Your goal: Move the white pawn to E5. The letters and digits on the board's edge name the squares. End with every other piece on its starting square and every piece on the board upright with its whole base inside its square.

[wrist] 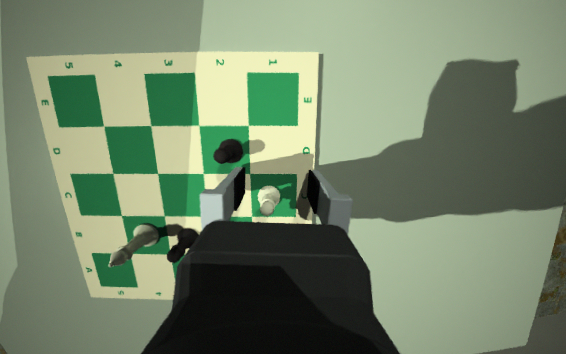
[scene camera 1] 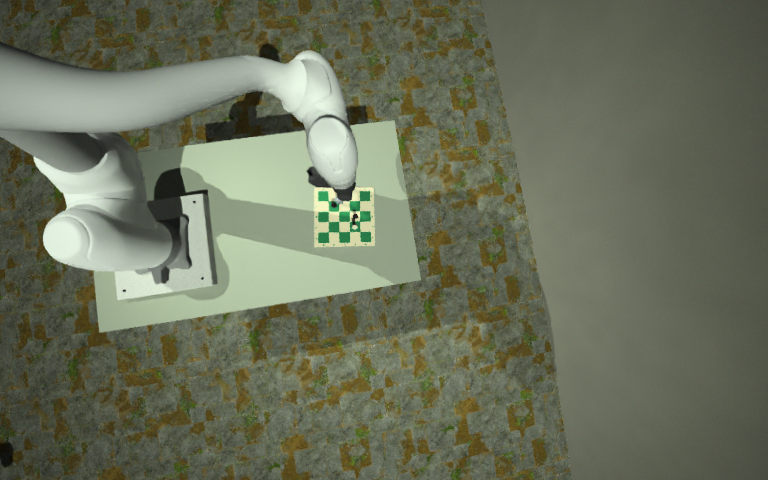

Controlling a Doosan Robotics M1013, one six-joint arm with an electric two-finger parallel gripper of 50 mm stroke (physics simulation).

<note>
In view: my gripper [wrist: 276,181] and a chessboard [scene camera 1: 332,226].
The chessboard is seen too in the wrist view [wrist: 132,136].
</note>
